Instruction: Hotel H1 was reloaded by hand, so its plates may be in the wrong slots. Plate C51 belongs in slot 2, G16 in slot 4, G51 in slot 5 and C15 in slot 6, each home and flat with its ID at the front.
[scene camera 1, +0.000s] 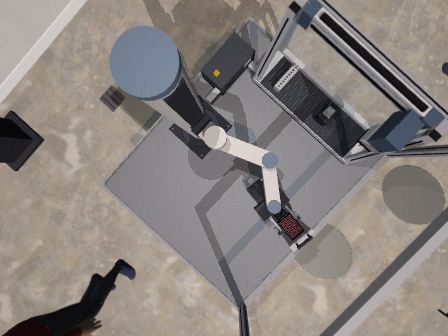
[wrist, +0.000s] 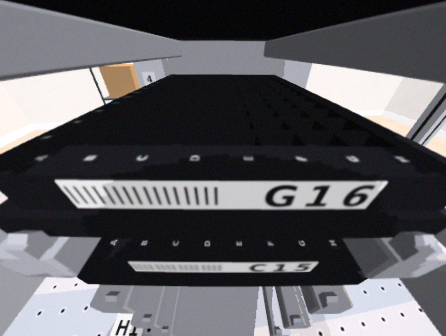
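Frame: origin at the arm's base, x ahead, y left, z up, level; metres.
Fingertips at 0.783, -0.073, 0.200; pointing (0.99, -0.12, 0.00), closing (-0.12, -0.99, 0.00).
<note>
Offsets run from my fingertips to a thing's top centre, as dx, dy, dz. "*": to the spot under its first point. Level surfaces: height alone.
Plate C15 @(-0.023, +0.003, -0.003) (wrist: 222, 278) is black and lies level in my gripper (wrist: 223, 255), which is shut on it with its ID facing the camera; its upper part and most of the fingers are hidden. Plate G16 @(-0.023, +0.003, +0.026) (wrist: 222, 219) sits close above it on side ledges of hotel H1 (scene camera 1: 303, 240) (wrist: 175, 312), ID at the front. C15 is inside the hotel below G16, above another pair of ledges; I cannot tell its slot or whether it touches them. A plate with red wells @(-0.023, +0.003, +0.097) (scene camera 1: 290, 226) tops the hotel; its ID is unreadable. C51 and G51 cannot be identified.
Grey ledges @(* -0.061, +0.039, +0.041) (wrist: 65, 47) and a dark underside @(* -0.043, +0.006, +0.048) (wrist: 222, 17) are above G16. The arm (scene camera 1: 271, 184) reaches across the grey table @(dz -0.187) (scene camera 1: 145, 187). A dark box @(* -0.883, +0.491, -0.072) (scene camera 1: 232, 60) and a framed gantry (scene camera 1: 375, 60) stand towards the top. A person (scene camera 1: 75, 305) is at lower left.
</note>
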